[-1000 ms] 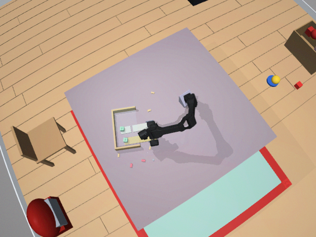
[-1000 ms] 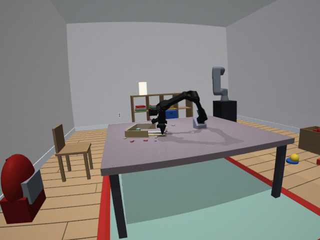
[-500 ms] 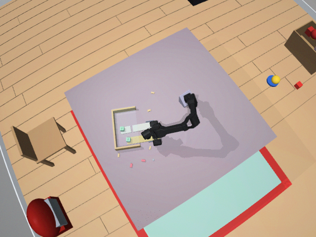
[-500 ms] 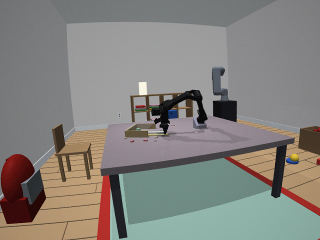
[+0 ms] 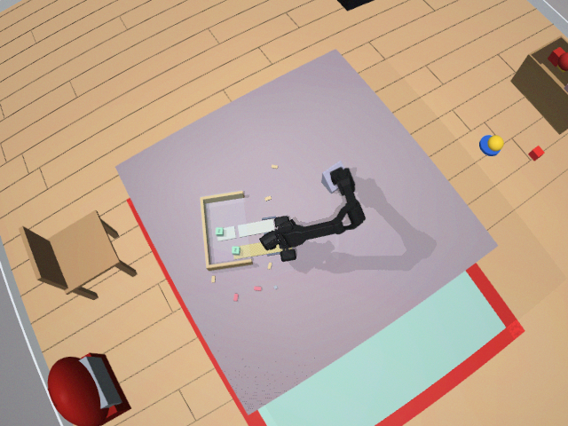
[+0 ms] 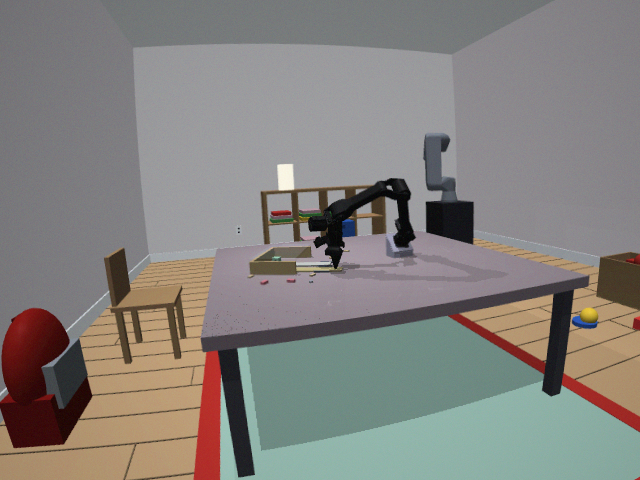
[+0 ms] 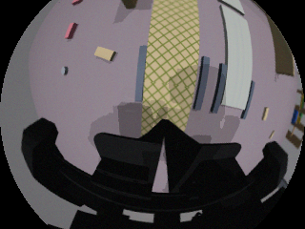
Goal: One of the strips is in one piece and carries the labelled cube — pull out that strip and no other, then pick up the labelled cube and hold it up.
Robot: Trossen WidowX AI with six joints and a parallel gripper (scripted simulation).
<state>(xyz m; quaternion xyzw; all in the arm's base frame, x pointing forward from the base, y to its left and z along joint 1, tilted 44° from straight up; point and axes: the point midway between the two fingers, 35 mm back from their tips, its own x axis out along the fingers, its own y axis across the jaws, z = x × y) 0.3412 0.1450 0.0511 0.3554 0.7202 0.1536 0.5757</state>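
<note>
The yellow checkered strip is 9 cm ahead of my gripper tip and 3 cm to the right of it.
</note>
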